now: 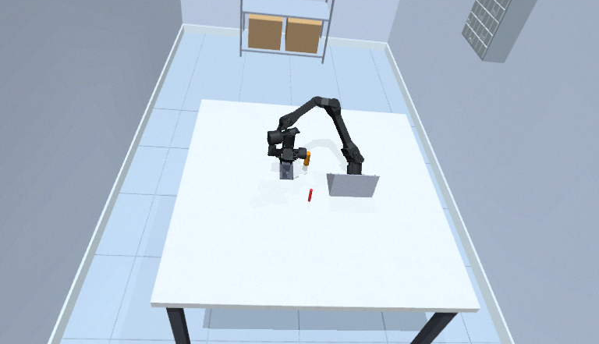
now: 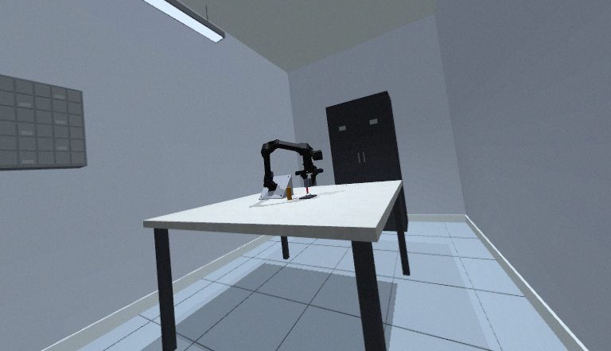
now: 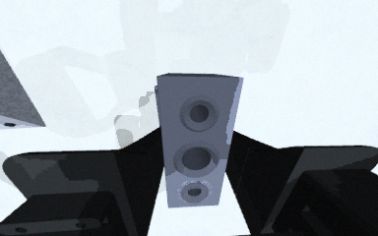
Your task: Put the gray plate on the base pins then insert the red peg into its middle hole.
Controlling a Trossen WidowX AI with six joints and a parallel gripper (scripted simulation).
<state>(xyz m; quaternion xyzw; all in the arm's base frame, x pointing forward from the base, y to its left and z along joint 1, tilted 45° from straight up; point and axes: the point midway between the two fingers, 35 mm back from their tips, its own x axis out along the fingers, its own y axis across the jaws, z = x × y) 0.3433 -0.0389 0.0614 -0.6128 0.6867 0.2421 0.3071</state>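
Right now my gripper tip is 1 cm past the flat base, 3 cm to the left of it and 7 cm above it. The rest, counted from my gripper tip: orange cylinder: 12 cm behind, 8 cm to the right, 4 cm below; red peg: 11 cm behind, 17 cm to the left, 4 cm below.
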